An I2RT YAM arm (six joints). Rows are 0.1 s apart.
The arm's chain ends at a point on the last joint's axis. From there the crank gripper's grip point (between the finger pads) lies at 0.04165 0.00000 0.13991 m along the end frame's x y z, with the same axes.
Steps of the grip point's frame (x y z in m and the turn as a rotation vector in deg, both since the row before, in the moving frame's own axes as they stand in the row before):
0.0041 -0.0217 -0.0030 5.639 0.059 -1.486
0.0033 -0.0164 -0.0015 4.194 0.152 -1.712
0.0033 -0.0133 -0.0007 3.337 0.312 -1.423
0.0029 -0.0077 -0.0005 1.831 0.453 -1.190
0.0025 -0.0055 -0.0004 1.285 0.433 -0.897
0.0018 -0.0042 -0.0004 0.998 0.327 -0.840
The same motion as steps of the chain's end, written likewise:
0.0041 -0.0069 -0.0022 5.639 0.059 -1.486
0.0031 -0.0049 -0.0010 4.194 0.152 -1.712
0.0027 -0.0041 -0.0002 3.337 0.312 -1.423
0.0019 -0.0024 -0.0001 1.831 0.453 -1.190
0.0015 -0.0017 0.0000 1.285 0.433 -0.897
0.0010 -0.0011 -0.0001 0.998 0.327 -0.840

